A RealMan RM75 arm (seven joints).
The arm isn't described. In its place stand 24 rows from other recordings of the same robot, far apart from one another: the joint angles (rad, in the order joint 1, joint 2, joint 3, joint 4, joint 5, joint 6, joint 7), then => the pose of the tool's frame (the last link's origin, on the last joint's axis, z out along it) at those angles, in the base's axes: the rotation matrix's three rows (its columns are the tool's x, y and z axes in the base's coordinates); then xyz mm.
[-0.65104 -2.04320 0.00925 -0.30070 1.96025 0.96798 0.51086] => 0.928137, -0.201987, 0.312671; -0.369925, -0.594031, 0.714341; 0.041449, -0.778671, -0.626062; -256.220, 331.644, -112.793
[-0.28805 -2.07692 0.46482 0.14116 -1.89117 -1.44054 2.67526] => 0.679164, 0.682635, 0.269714; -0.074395, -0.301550, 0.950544; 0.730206, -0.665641, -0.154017; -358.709, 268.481, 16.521
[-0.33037 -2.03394 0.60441 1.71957 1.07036 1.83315 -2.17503] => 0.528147, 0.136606, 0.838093; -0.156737, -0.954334, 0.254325; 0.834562, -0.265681, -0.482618; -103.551, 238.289, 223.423
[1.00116 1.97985 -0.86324 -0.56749 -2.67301 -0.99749 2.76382] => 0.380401, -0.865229, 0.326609; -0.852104, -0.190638, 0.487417; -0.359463, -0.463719, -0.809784; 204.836, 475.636, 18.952
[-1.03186 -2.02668 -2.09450 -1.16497 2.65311 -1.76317 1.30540] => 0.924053, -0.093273, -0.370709; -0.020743, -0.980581, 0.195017; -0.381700, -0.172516, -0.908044; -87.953, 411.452, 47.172
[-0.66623 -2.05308 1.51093 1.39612 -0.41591 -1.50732 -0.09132] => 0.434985, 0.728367, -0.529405; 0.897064, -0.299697, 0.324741; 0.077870, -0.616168, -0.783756; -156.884, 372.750, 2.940
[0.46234 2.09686 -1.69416 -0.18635 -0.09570 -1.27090 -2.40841] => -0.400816, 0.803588, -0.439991; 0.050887, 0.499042, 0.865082; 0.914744, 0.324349, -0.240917; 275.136, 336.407, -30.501
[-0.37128 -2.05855 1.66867 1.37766 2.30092 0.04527 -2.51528] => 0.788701, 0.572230, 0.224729; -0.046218, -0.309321, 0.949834; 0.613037, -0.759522, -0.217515; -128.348, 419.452, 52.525
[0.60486 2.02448 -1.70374 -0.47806 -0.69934 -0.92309 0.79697] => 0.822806, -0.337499, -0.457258; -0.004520, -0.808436, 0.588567; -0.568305, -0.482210, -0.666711; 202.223, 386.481, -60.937
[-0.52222 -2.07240 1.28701 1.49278 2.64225 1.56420 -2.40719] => 0.795860, 0.426823, -0.429452; 0.578946, -0.744112, 0.333345; -0.177281, -0.513926, -0.839316; -193.001, 355.382, 40.074
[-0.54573 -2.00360 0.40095 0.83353 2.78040 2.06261 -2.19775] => 0.223139, 0.971470, 0.080339; 0.969075, -0.212169, -0.126005; -0.105365, 0.105971, -0.988771; -316.434, 252.021, 61.471
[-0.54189 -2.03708 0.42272 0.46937 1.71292 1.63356 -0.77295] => 0.721544, 0.273048, 0.636254; -0.233243, -0.769379, 0.594688; 0.651899, -0.577495, -0.491454; -260.885, 343.328, 47.820
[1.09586 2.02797 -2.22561 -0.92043 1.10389 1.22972 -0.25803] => 0.749904, -0.389248, 0.534911; -0.423296, -0.903715, -0.064194; 0.508394, -0.178286, -0.842466; 95.806, 317.169, -141.275
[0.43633 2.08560 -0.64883 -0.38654 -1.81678 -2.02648 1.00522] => 0.535015, -0.197080, -0.821534; -0.150355, -0.979099, 0.136961; -0.831356, 0.050245, -0.553465; 245.008, 241.918, -6.108
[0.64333 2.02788 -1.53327 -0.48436 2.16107 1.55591 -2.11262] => 0.621137, -0.062765, -0.781184; -0.003836, -0.997019, 0.077056; -0.783692, -0.044866, -0.619527; 147.418, 328.088, -40.420
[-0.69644 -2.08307 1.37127 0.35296 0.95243 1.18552 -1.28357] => 0.515227, 0.597888, 0.614061; 0.342874, -0.800437, 0.491669; 0.785480, -0.042776, -0.617407; -174.280, 383.230, -57.935
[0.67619 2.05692 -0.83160 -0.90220 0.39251 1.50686 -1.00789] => 0.633737, -0.676197, 0.375678; -0.759619, -0.635755, 0.137095; 0.146136, -0.372254, -0.916554; 284.648, 360.864, 26.248
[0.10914 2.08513 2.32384 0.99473 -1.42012 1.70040 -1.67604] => 0.577041, -0.555454, -0.598744; -0.153010, -0.793656, 0.588811; -0.802254, -0.248154, -0.542962; 279.234, 254.093, 84.949
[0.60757 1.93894 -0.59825 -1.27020 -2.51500 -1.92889 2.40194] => 0.479486, -0.861240, 0.168401; -0.859884, -0.422791, 0.286092; -0.175195, -0.281982, -0.943288; 252.467, 337.470, 144.800
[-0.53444 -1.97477 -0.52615 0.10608 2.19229 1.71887 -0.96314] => 0.257288, 0.751113, 0.607974; -0.121660, -0.598970, 0.791475; 0.958646, -0.277603, -0.062727; -292.448, 325.915, 66.438
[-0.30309 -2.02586 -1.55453 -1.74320 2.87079 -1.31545 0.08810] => 0.649547, 0.556395, -0.518183; 0.743524, -0.322364, 0.585879; 0.158937, -0.765837, -0.623083; -200.047, 340.330, 51.070
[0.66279 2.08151 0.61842 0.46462 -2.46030 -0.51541 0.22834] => 0.816284, -0.554942, -0.160376; -0.277163, -0.619852, 0.734142; -0.506815, -0.554818, -0.659785; 218.951, 363.859, -138.295
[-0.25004 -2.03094 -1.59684 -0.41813 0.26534 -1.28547 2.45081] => 0.486171, 0.755127, 0.439797; -0.094077, -0.455126, 0.885444; 0.868785, -0.471851, -0.150229; -305.373, 309.643, 21.951
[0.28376 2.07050 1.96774 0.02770 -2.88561 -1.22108 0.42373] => 0.486051, -0.813128, 0.320276; 0.166378, 0.445871, 0.879498; -0.857947, -0.374194, 0.352002; 438.247, 246.591, 69.909
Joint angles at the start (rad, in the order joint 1, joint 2, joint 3, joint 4, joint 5, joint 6, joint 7):
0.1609, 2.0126, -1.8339, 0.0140, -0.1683, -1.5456, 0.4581
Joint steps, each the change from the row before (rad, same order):
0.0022, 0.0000, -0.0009, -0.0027, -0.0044, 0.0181, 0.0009
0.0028, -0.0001, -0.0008, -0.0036, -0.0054, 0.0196, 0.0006
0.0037, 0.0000, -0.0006, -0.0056, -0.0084, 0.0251, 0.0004
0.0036, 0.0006, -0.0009, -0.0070, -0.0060, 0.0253, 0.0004
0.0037, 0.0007, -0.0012, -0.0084, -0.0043, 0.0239, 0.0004
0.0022, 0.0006, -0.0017, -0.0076, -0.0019, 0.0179, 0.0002
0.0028, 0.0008, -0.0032, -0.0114, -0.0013, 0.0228, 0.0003
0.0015, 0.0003, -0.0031, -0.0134, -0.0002, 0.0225, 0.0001
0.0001, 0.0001, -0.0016, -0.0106, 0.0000, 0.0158, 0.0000
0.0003, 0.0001, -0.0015, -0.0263, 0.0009, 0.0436, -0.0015
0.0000, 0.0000, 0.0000, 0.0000, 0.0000, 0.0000, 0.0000
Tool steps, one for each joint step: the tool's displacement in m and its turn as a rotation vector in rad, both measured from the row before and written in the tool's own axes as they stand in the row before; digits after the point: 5 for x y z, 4 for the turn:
0.00190, -0.00049, 0.00138, 0.0005, 0.0150, -0.0006
0.00187, -0.00051, 0.00177, -0.0004, 0.0156, -0.0016
0.00225, -0.00043, 0.00253, -0.0019, 0.0195, -0.0029
0.00194, -0.00041, 0.00290, -0.0006, 0.0173, -0.0026
0.00136, -0.00041, 0.00324, -0.0005, 0.0140, -0.0029
0.00084, -0.00026, 0.00249, -0.0001, 0.0094, -0.0022
0.00071, -0.00023, 0.00352, -0.0007, 0.0104, -0.0032
0.00039, -0.00043, 0.00333, 0.0006, 0.0086, -0.0035
0.00017, -0.00034, 0.00219, 0.0013, 0.0052, -0.0023
0.00061, -0.00161, 0.00538, 0.0082, 0.0155, -0.0067
0.00000, 0.00000, 0.00000, 0.0000, 0.0000, 0.0000

